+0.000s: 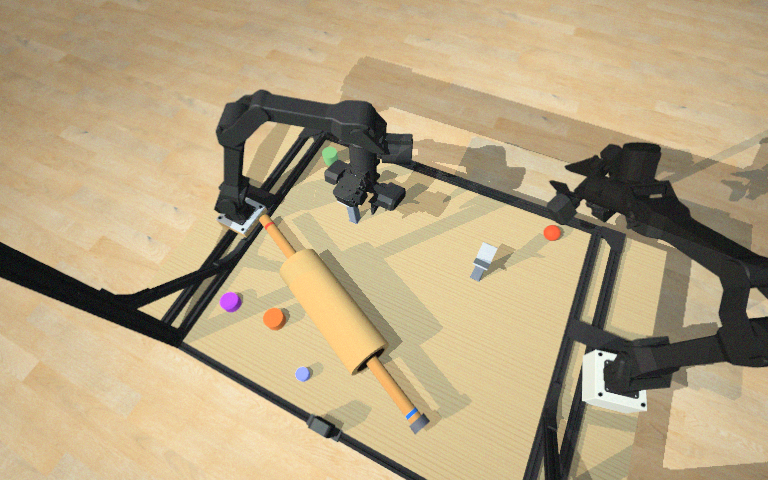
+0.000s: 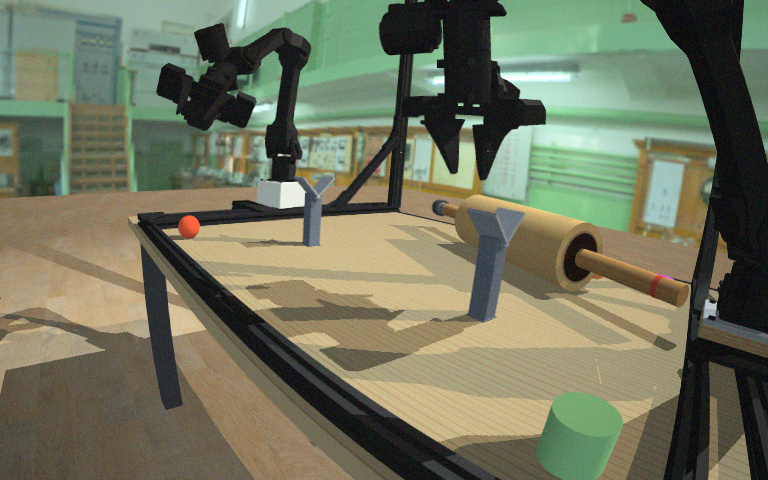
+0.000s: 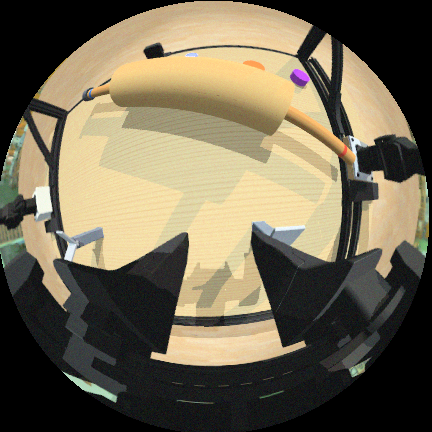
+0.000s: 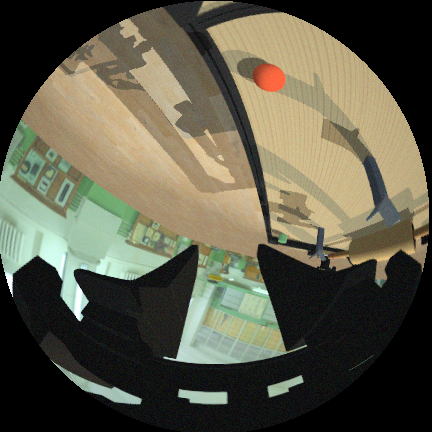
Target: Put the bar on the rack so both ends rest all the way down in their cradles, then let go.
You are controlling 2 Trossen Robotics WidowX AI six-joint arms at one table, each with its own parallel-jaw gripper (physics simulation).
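Frame: origin at the left arm's base, x left, y back, z up, level; millimetres.
Seen in the pictures: left gripper, between the fingertips: [image 1: 365, 209] [image 2: 468, 176] [image 3: 219, 237] [image 4: 331, 266]; right gripper, between the fingertips: [image 1: 557, 174] [image 2: 190, 117] [image 4: 227, 249]; left arm's base, origin of its link: [image 1: 240, 212] [image 2: 747, 320] [image 3: 363, 159] [image 4: 325, 256]; right arm's base, origin of its link: [image 1: 620, 379] [image 2: 282, 181] [image 3: 34, 205].
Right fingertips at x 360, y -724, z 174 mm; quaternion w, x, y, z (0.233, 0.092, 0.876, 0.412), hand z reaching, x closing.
Note:
Offsets run from my right fingertips to a thing's top centre.
The bar [image 1: 334, 311] [image 2: 526, 240] [image 3: 200, 92] [image 4: 385, 245], a thick tan roller with thin ends banded red and blue, lies on the table beside the rack. The rack is two grey posts with V cradles: one post {dx -211, dy +442, dz -126 mm} [image 1: 353, 213] [image 2: 488, 277] is below my left gripper, the other post {dx -214, dy +71, dz -126 mm} [image 1: 476, 273] [image 2: 312, 226] [image 4: 376, 180] stands nearer my right arm. Both cradles are empty. My left gripper [image 2: 468, 174] [image 3: 219, 237] points down, open and empty, apart from the bar. My right gripper [image 1: 559, 174] [image 4: 227, 249] is open and empty, raised near the table edge.
A red ball {dx -17, dy -61, dz -177 mm} [image 1: 552, 232] [image 2: 189, 226] [image 4: 269, 77] lies near my right gripper. A green cylinder {dx -59, dy +619, dz -183 mm} [image 1: 329, 155] [image 2: 580, 435] stands near my left arm. Purple {dx -578, dy +598, dz -194 mm} [image 1: 230, 301], orange {dx -560, dy +468, dz -187 mm} [image 1: 274, 318] and blue {dx -635, dy +333, dz -199 mm} [image 1: 302, 373] discs lie beyond the bar. Black rails border the table.

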